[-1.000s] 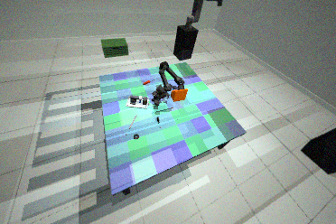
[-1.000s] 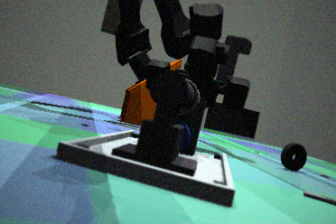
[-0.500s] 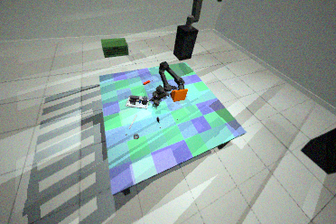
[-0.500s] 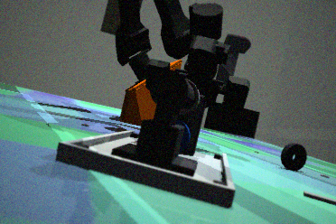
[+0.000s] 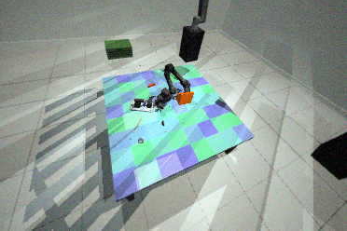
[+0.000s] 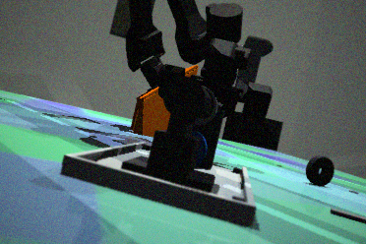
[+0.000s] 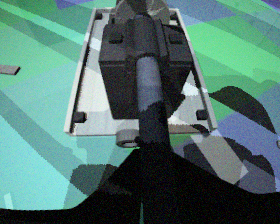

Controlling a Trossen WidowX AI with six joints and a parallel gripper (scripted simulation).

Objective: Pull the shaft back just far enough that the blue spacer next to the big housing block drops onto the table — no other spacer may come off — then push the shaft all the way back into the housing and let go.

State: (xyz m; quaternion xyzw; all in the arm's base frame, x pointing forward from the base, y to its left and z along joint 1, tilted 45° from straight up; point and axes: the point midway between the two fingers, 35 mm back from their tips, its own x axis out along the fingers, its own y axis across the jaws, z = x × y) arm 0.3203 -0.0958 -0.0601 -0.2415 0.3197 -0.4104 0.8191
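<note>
Now: the dark shaft 5 cm ahead of my gripper tip, 3 cm to the right of it and 3 cm above it. Also, from my gripper tip: blue spacer: 10 cm ahead, 6 cm to the right, 2 cm below; then light grey spacer: 9 cm ahead, 6 cm to the right, 3 cm above.
</note>
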